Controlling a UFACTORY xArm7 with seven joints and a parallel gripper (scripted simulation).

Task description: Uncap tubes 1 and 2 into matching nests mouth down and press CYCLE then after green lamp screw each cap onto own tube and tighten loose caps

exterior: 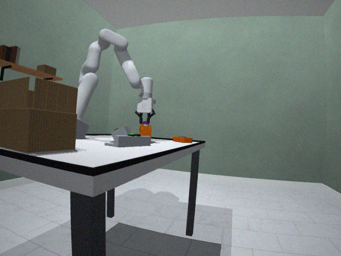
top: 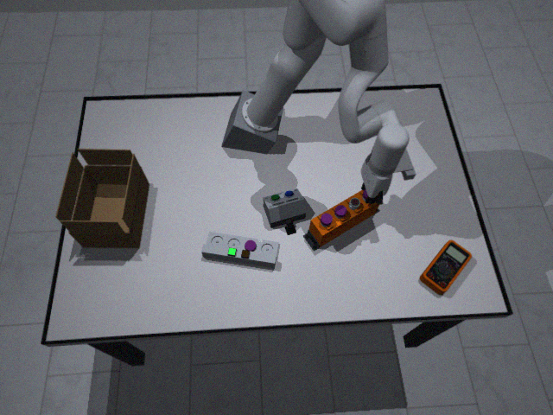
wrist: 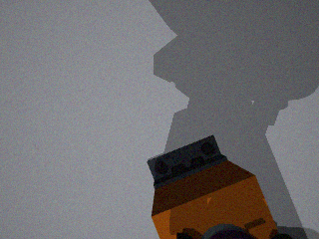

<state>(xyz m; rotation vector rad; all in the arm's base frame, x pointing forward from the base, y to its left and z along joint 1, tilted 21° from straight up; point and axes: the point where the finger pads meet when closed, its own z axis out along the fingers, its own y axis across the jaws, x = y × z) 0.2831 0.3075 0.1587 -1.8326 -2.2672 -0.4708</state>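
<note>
My gripper is now 1 cm above the tube 1. Round my hand: blue key: 2 cm behind, 24 cm to the right, 6 cm below; green key: 28 cm to the right, 6 cm below; grey key housing: 1 cm ahead, 26 cm to the right, 8 cm below.
</note>
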